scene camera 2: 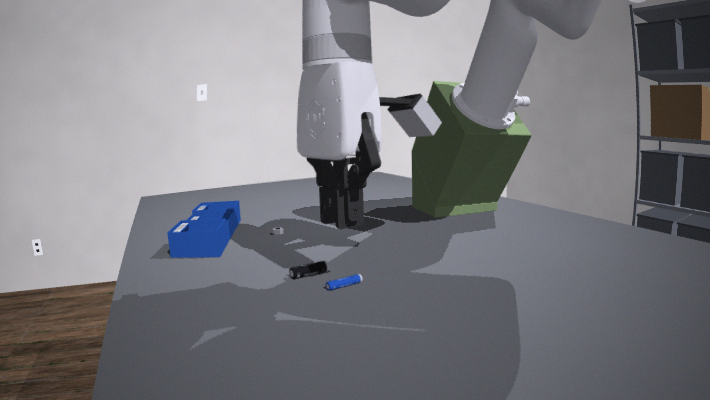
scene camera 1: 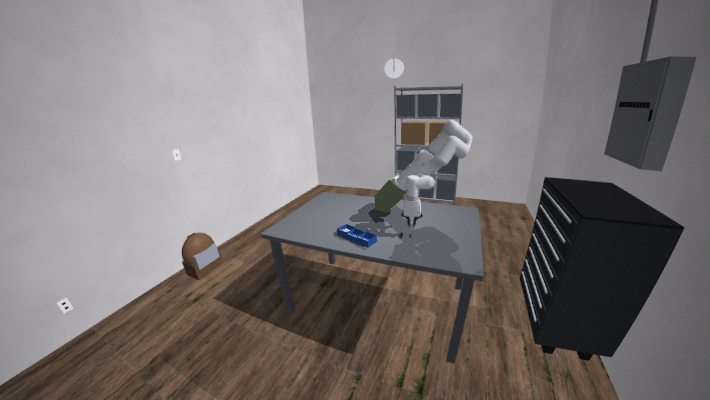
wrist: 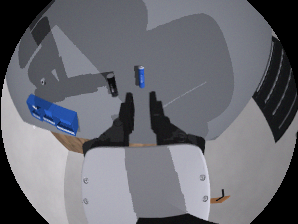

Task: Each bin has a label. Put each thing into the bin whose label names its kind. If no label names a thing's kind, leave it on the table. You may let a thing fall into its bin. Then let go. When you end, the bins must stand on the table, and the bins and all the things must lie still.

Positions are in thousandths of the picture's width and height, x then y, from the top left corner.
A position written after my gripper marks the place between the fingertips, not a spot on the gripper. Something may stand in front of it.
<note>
I see my gripper (scene camera 2: 482, 561) and a blue bin (scene camera 2: 287, 606).
The blue bin also shows in the wrist view (wrist: 230, 538).
</note>
